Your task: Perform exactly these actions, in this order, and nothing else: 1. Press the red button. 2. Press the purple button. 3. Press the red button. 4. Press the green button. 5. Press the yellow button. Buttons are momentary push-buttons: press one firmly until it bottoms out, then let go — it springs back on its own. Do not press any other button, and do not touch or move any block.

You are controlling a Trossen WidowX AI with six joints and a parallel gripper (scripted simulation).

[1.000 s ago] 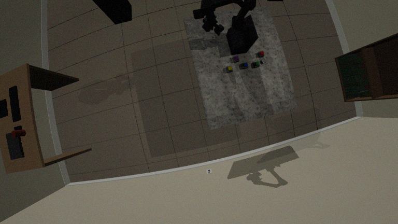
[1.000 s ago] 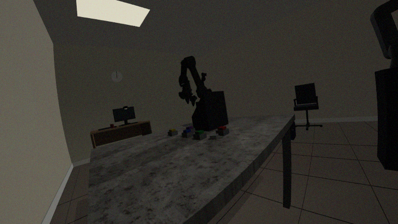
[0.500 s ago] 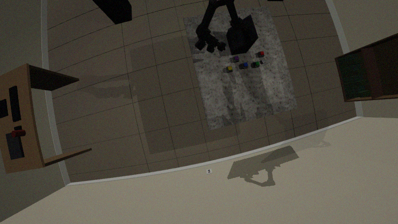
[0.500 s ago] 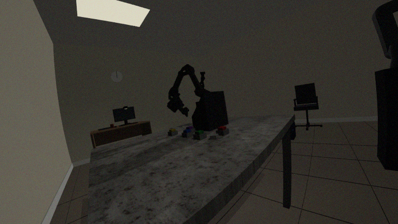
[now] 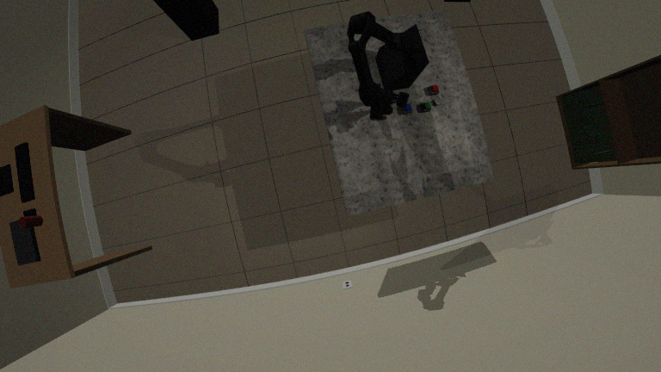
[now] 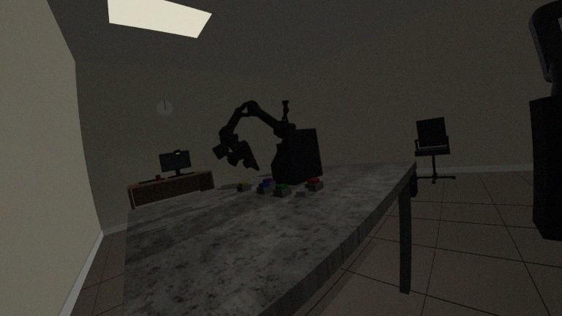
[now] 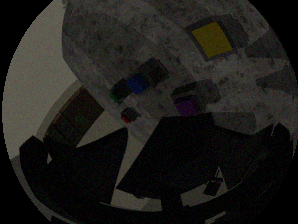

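The red button is 6 cm behind my gripper tip, 27 cm to the left of it and 7 cm below it. Also, from my gripper tip: yellow button 5 cm ahead, 6 cm to the right, 7 cm below; then blue button 4 cm ahead, 9 cm to the left, 7 cm below; then purple button 3 cm behind, 2 cm to the left, 7 cm below.
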